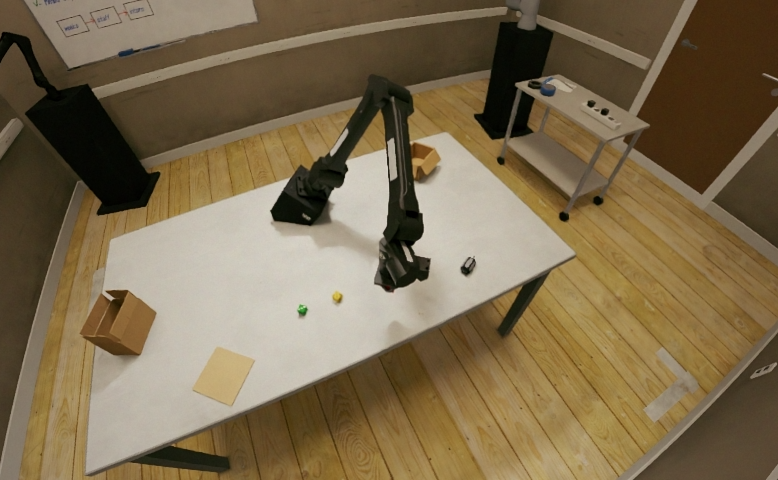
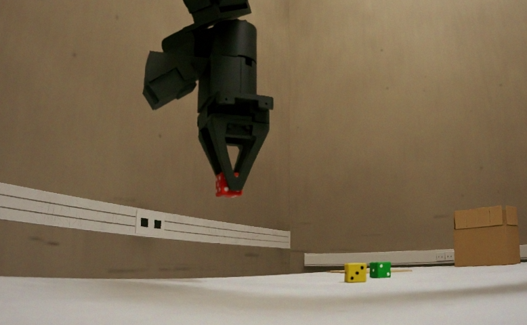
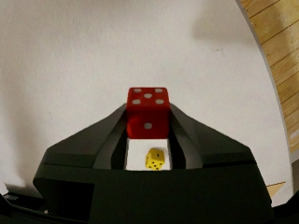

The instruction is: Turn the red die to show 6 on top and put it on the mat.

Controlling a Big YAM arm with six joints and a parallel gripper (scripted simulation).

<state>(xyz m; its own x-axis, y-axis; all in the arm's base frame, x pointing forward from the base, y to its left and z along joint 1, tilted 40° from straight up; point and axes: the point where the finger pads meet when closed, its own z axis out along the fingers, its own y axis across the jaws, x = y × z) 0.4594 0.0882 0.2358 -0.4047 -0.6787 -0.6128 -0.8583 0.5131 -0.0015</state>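
Right now my hand is 13 cm short of the tan mat, 52 cm to the left of it and 11 cm above it. From my hand the other things lie so: yellow die: 6 cm behind, 16 cm to the right, 10 cm below; then red die: right at my hand; then green die: 3 cm behind, 28 cm to the right, 10 cm below.
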